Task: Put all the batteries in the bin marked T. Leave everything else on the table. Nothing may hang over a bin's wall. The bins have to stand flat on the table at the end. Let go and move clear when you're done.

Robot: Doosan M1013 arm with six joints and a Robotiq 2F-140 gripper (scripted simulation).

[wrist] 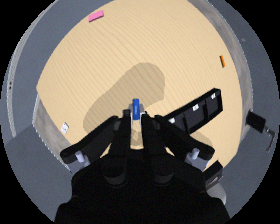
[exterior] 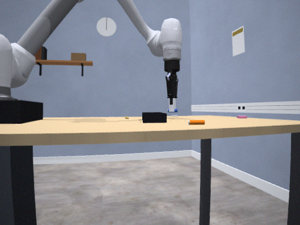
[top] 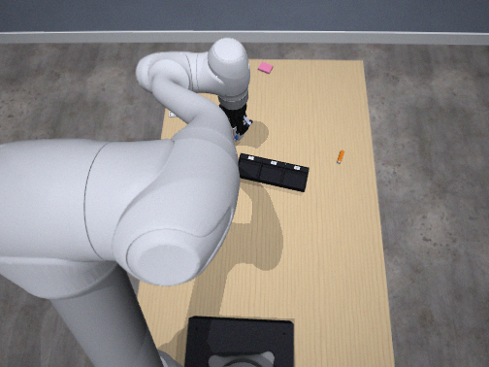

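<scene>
My gripper is now 360 mm to the left of the orange battery, 100 mm past it and 60 mm above it. Also, from my hand: blue battery: 30 mm below; small brass piece: 210 mm behind, 80 mm to the left, 60 mm below; black bin: 150 mm behind, 110 mm to the right, 50 mm below.
</scene>
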